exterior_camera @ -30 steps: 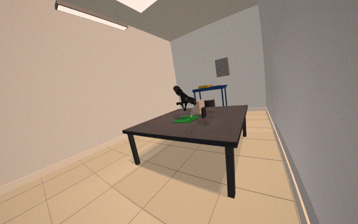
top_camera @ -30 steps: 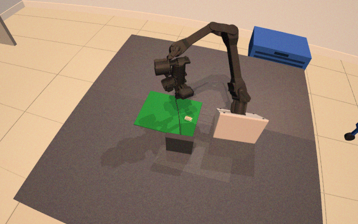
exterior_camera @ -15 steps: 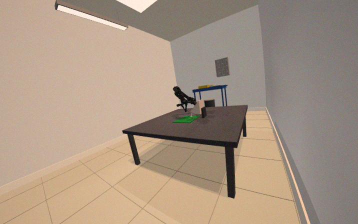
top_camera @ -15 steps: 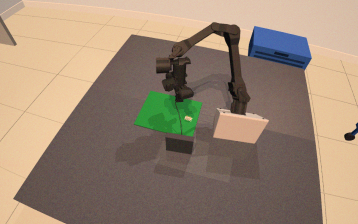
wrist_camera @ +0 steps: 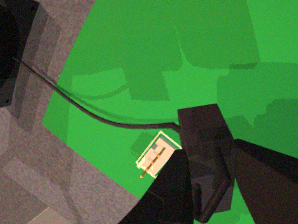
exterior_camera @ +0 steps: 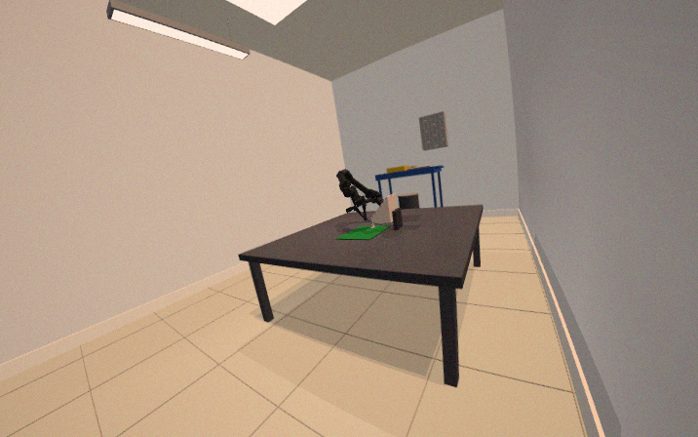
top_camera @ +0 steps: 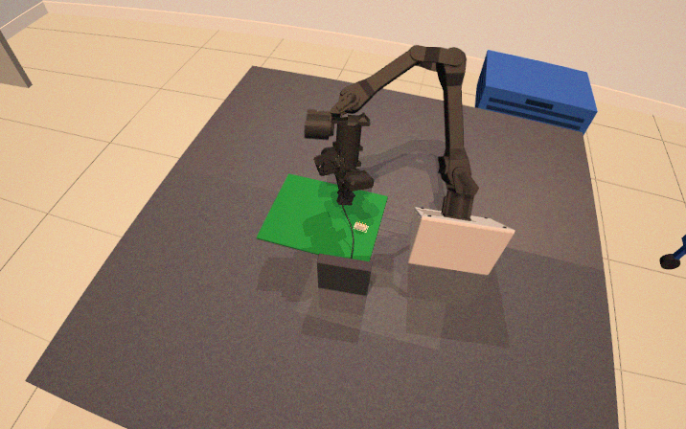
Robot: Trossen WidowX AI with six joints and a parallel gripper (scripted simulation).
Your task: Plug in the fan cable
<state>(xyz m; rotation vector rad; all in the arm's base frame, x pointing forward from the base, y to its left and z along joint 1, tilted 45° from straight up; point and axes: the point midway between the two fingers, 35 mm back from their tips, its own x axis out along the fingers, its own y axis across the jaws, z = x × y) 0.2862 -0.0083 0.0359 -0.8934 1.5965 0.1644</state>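
My gripper tip is 5 cm short of the green board, 1 cm to the right of it and 11 cm above it. Also, from my gripper tip: black plug 1 cm behind, 1 cm below; then dark grey fan block 5 cm behind, 20 cm to the left, 3 cm below.
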